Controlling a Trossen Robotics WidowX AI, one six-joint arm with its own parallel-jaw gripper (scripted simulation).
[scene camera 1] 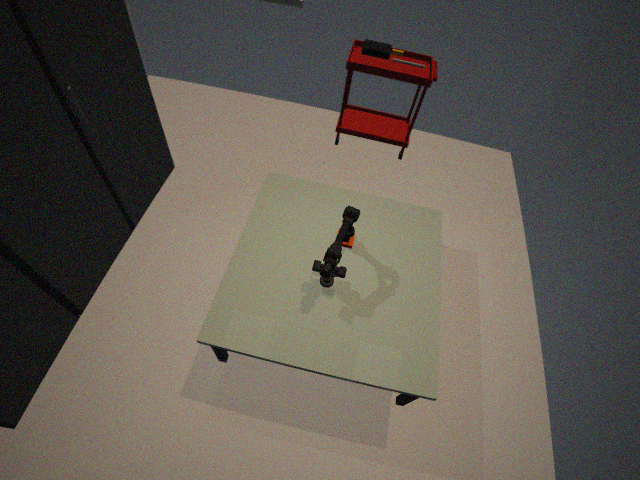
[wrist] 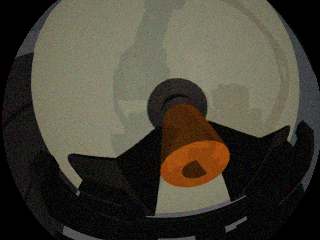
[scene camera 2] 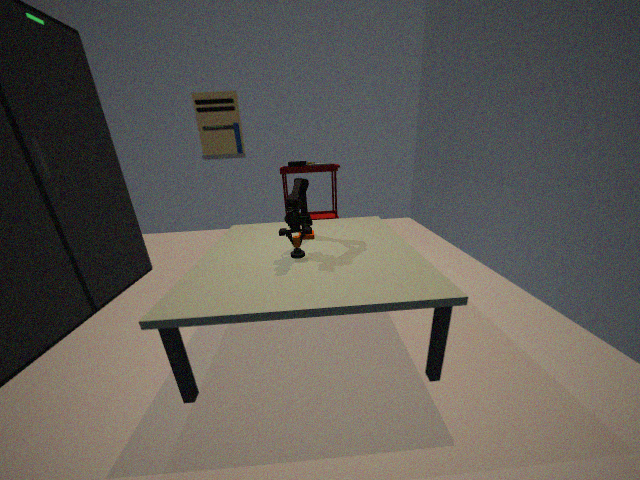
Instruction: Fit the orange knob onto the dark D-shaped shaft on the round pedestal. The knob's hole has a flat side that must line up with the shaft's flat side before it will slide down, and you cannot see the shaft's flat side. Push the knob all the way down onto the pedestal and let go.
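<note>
The wrist view takes in an orange knob (wrist: 192, 153) and a round pedestal (wrist: 171, 92), and with them the gripper itself (wrist: 184, 128).
</note>
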